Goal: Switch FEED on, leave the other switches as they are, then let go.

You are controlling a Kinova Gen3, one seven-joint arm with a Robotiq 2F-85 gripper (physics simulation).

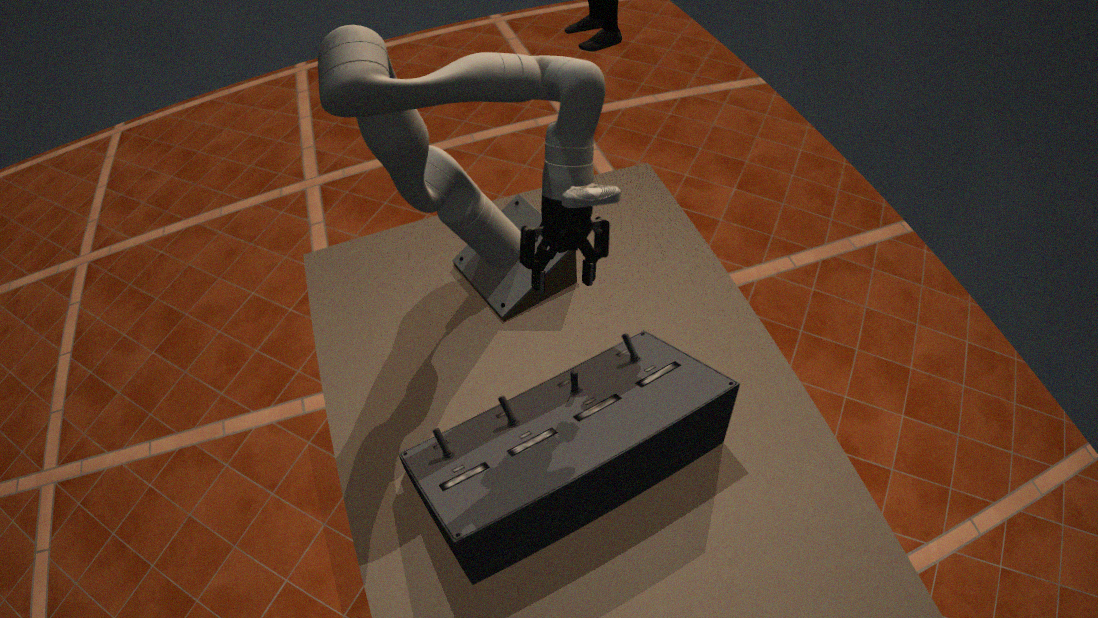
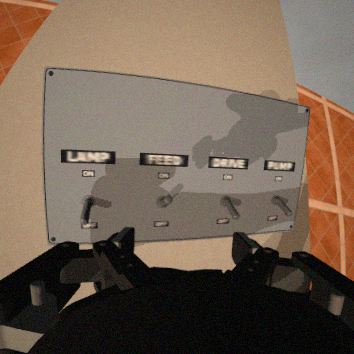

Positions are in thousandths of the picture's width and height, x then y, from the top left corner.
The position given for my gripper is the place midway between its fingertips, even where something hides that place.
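Observation:
I can see my gripper (image 1: 513,467) and (image 2: 518,682). There is a grey switch box (image 2: 349,400) that I see too.

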